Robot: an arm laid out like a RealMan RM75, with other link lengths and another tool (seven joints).
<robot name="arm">
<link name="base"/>
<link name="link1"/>
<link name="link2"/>
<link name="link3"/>
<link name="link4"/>
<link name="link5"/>
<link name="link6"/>
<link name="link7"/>
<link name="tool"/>
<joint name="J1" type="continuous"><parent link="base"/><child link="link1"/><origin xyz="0 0 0.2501" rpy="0 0 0"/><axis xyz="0 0 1"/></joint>
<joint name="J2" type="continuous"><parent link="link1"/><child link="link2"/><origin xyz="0 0 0" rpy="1.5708 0 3.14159"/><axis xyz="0 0 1"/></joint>
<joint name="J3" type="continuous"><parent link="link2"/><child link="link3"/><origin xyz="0 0.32 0" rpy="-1.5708 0 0"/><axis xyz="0 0 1"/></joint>
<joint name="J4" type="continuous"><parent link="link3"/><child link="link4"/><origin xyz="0 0 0" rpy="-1.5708 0 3.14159"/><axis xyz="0 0 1"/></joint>
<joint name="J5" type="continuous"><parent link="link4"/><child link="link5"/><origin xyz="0 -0.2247 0" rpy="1.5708 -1.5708 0"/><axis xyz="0 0 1"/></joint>
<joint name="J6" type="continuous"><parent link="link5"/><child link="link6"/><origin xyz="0 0 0" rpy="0 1.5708 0"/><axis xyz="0 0 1"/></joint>
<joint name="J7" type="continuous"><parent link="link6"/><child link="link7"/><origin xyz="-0.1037 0 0" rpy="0 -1.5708 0"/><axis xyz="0 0 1"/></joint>
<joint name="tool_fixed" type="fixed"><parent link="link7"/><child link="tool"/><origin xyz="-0.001 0.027 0.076" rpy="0 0.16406 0.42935"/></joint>
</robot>
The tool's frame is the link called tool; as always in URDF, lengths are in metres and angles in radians. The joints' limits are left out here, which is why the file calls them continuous.
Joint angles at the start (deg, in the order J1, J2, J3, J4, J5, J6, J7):
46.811, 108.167, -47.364, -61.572, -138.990, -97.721, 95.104
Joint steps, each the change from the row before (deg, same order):
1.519, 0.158, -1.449, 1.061, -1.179, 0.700, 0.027
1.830, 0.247, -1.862, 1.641, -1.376, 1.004, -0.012
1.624, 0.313, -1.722, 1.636, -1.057, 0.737, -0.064
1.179, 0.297, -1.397, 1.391, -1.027, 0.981, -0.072
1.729, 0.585, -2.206, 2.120, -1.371, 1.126, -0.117
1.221, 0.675, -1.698, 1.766, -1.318, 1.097, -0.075
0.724, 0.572, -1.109, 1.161, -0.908, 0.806, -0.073
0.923, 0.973, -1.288, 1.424, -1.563, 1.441, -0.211
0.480, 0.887, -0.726, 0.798, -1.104, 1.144, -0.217
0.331, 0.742, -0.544, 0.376, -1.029, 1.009, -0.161
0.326, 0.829, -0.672, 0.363, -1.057, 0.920, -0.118
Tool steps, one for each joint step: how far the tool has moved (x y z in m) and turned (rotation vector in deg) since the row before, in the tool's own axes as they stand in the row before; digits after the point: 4 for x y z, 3 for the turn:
0.0008, 0.0085, 0.0082, 1.794, 0.021, -1.153
0.0011, 0.0095, 0.0110, 2.255, 0.135, -1.329
0.0023, 0.0082, 0.0107, 2.078, 0.463, -1.231
0.0006, 0.0055, 0.0087, 1.710, -0.011, -0.878
0.0031, 0.0078, 0.0142, 2.735, 0.428, -1.422
0.0024, 0.0048, 0.0126, 2.279, 0.235, -0.964
0.0020, 0.0029, 0.0091, 1.504, 0.152, -0.650
0.0022, 0.0041, 0.0126, 1.942, -0.230, -1.019
0.0021, 0.0031, 0.0095, 1.097, -0.223, -0.777
0.0013, 0.0028, 0.0068, 0.840, -0.494, -0.729
0.0023, 0.0030, 0.0076, 0.980, -0.367, -0.815

